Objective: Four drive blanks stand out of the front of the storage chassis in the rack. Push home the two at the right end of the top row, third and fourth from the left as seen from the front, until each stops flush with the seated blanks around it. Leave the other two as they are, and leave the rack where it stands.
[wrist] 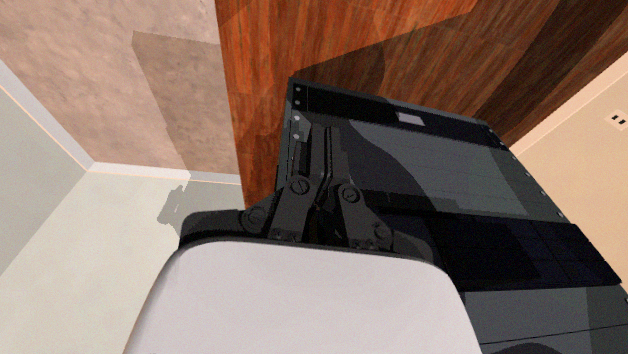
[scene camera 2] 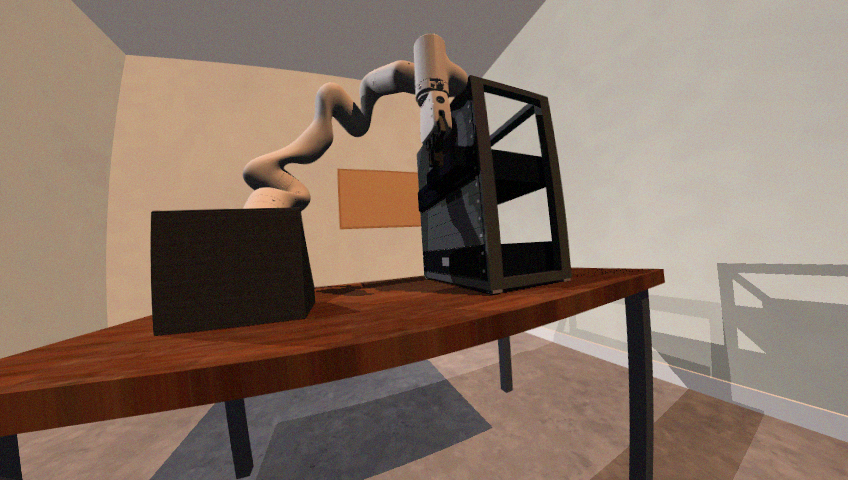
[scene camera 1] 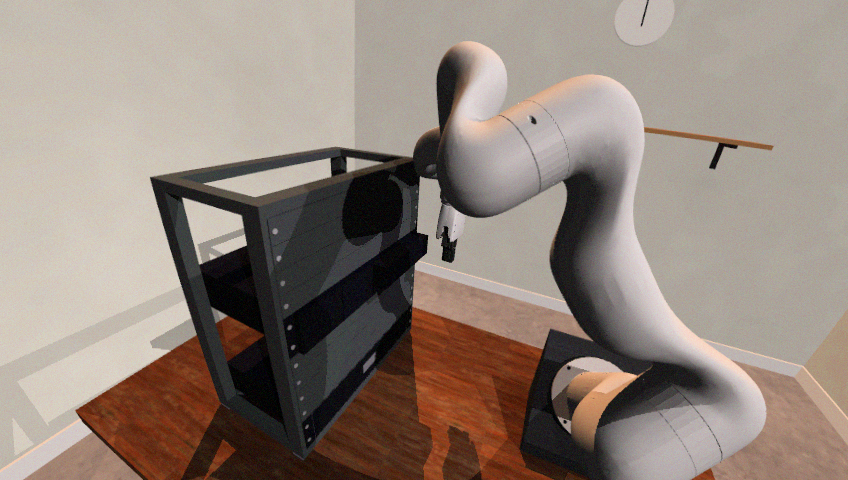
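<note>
The rack (scene camera 1: 261,285) (scene camera 2: 490,220) stands upright on the table. The dark storage chassis (scene camera 1: 333,315) (wrist: 555,250) crosses its front at mid height. At the right end of its top row, a dark block of drive blanks (scene camera 1: 401,261) stands out from the front; single blanks are hard to separate in shadow. Another part stands out low at the chassis's left in scene camera 1. My gripper (scene camera 1: 448,256) (scene camera 2: 437,161) (wrist: 319,142) is shut and empty, fingers pointing down, in front of the rack near the chassis's right end. I cannot tell whether the fingertips touch a blank. The gripper body hides part of the chassis in the wrist view.
The wooden table (scene camera 1: 470,356) (scene camera 2: 368,309) carries the rack and my arm's dark base block (scene camera 2: 229,267). Grey panels fill the rack front above and below the chassis. A lower dark unit with a pale label (scene camera 1: 368,361) (scene camera 2: 445,261) (wrist: 410,119) sits near the rack's bottom.
</note>
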